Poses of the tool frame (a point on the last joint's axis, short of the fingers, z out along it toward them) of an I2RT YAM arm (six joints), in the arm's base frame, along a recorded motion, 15 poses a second.
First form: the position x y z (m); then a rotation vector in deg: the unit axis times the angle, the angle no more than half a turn.
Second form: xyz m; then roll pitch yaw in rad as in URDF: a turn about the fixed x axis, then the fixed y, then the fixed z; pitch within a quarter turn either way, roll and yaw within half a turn. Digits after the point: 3 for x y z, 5 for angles.
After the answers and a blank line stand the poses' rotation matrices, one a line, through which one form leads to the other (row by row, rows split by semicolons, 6 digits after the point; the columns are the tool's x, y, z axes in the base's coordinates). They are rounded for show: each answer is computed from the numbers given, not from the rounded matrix.
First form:
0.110 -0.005 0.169 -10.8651 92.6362 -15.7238
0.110 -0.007 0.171 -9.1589 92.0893 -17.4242
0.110 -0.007 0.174 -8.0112 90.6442 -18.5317
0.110 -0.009 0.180 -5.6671 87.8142 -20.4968
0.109 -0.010 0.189 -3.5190 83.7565 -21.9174
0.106 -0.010 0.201 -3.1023 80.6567 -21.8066
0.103 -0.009 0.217 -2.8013 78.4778 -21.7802
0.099 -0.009 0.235 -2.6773 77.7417 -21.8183
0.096 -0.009 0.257 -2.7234 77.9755 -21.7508
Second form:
0.110 -0.005 0.169 -1.74179 1.27173 -1.79578
0.110 -0.007 0.171 -1.69379 1.27310 -1.78574
0.110 -0.007 0.174 -1.59892 1.27574 -1.71634
0.110 -0.009 0.180 -1.41180 1.27846 -1.57841
0.109 -0.010 0.189 -1.15760 1.27068 -1.36635
0.106 -0.010 0.201 -0.98787 1.25350 -1.20185
0.103 -0.009 0.217 -0.88139 1.23633 -1.09984
0.099 -0.009 0.235 -0.84814 1.22958 -1.06892
0.096 -0.009 0.257 -0.85779 1.23216 -1.07711

-0.065728 0.044207 0.996858; -0.287200 0.955905 -0.061327; -0.955613 -0.290328 -0.050133
-0.062563 0.082514 0.994624; -0.286567 0.953127 -0.097096; -0.956015 -0.291101 -0.035985
-0.042175 0.110892 0.992937; -0.287718 0.950373 -0.118360; -0.956786 -0.290677 -0.008176
-0.002193 0.165514 0.986205; -0.288185 0.944263 -0.159116; -0.957572 -0.284558 0.045628
0.060020 0.215552 0.974646; -0.289476 0.938206 -0.189667; -0.955302 -0.270753 0.118708
0.112517 0.227383 0.967283; -0.291003 0.938324 -0.186725; -0.950083 -0.260472 0.171746
0.148950 0.236120 0.960240; -0.292532 0.938129 -0.185306; -0.944584 -0.253300 0.208807
0.160981 0.239796 0.957383; -0.293366 0.937817 -0.185567; -0.942349 -0.250991 0.221319
0.157421 0.237923 0.958442; -0.292531 0.938218 -0.184856; -0.943210 -0.251274 0.217295

